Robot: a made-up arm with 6 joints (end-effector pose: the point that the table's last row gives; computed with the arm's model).
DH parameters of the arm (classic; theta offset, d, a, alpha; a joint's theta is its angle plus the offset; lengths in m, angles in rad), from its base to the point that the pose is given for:
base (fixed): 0 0.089 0 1.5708
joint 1: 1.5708 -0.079 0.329 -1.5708
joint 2: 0 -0.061 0.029 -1.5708
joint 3: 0 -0.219 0.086 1.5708
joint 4: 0 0.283 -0.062 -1.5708
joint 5: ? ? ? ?
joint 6: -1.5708 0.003 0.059 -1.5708
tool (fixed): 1.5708 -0.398 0 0
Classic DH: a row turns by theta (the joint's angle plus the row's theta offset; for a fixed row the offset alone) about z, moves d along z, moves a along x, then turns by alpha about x.
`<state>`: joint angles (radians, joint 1 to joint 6).
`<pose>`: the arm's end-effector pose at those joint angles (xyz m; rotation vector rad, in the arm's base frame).
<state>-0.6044 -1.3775 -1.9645 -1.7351 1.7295 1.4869</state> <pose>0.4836 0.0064 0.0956 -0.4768 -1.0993 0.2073</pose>
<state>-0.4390 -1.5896 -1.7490 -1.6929 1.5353 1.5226</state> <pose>0.4528 0.0739 0.1119 -0.0931 -1.2542 -0.1100</pose>
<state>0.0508 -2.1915 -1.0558 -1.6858 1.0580 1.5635</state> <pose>0.2958 0.3851 0.3847 1.3506 -1.5286 -0.4381</pose>
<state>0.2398 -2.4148 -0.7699 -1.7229 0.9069 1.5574</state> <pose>0.1164 0.4468 0.5300 1.9741 -1.5185 -0.2584</pose>
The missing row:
joint 5: 0 -0.025 0.162 1.5708
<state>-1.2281 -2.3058 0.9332 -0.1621 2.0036 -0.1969</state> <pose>-0.2158 -0.1412 0.1554 -1.6159 -0.9369 -1.7429</pose>
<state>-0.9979 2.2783 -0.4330 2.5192 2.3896 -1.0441</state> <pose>0.5548 0.2254 0.7000 -0.6652 -1.9724 -0.0996</pose>
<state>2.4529 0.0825 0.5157 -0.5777 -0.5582 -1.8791</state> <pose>-0.4975 0.1488 -0.6665 1.1376 -1.3293 2.5797</pose>
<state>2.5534 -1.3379 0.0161 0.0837 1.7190 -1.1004</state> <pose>0.0114 0.0515 -0.4194 0.2501 -0.0372 1.2626</pose>
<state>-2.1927 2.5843 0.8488 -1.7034 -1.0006 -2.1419</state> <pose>-0.0671 0.7787 0.1392 1.2288 1.0813 -0.1201</pose>
